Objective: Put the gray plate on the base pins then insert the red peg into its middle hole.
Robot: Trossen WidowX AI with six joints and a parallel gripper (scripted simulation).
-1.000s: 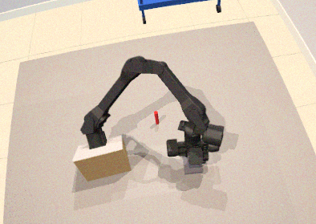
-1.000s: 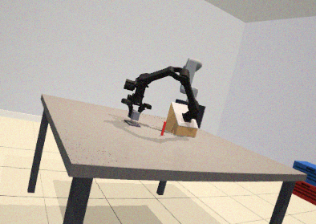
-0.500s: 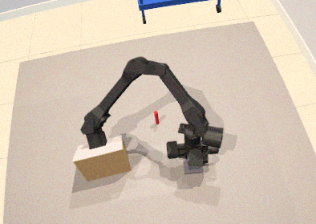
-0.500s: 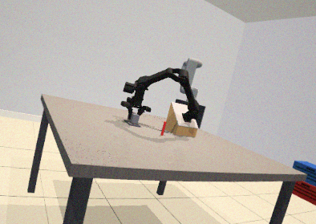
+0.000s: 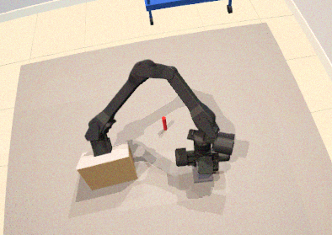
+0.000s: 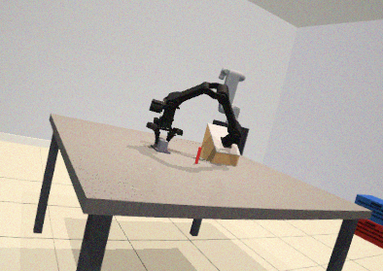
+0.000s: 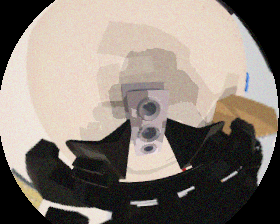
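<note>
Right now the gray plate is 20 mm above my gripper tip. From my gripper tip the other things lie so: red peg: 90 mm behind, 210 mm to the left, 10 mm above.
</note>
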